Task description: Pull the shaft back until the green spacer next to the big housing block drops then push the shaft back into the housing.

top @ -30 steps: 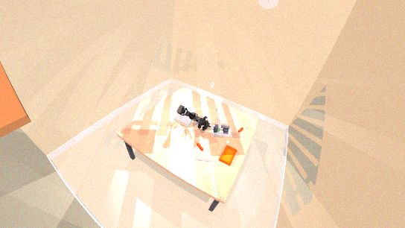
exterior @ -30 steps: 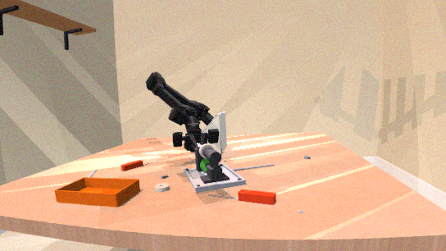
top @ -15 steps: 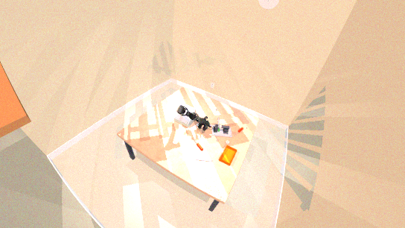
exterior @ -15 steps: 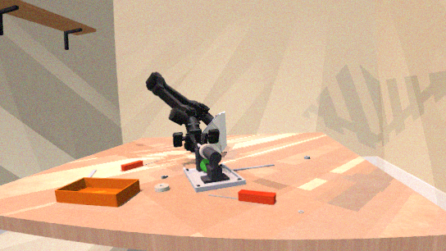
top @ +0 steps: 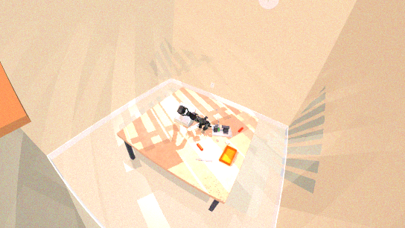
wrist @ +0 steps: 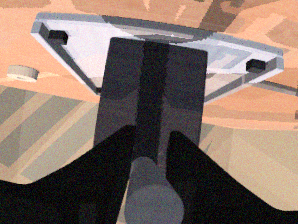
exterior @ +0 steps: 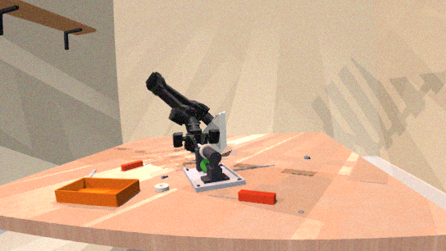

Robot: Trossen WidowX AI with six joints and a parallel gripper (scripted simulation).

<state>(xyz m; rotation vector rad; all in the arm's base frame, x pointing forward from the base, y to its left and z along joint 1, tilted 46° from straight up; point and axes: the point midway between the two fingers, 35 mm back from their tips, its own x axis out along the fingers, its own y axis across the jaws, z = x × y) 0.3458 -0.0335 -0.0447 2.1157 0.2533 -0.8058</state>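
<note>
The shaft lies 3 cm ahead of my gripper tip, 1 cm to the left of it and 2 cm above it. The rest, counted from my gripper tip: white spacer (24 cm ahead, 7 cm to the right, 6 cm below); then orange tray (31 cm ahead, 23 cm to the right, 5 cm below); then green spacer (8 cm ahead, 4 cm to the left, 3 cm below).
</note>
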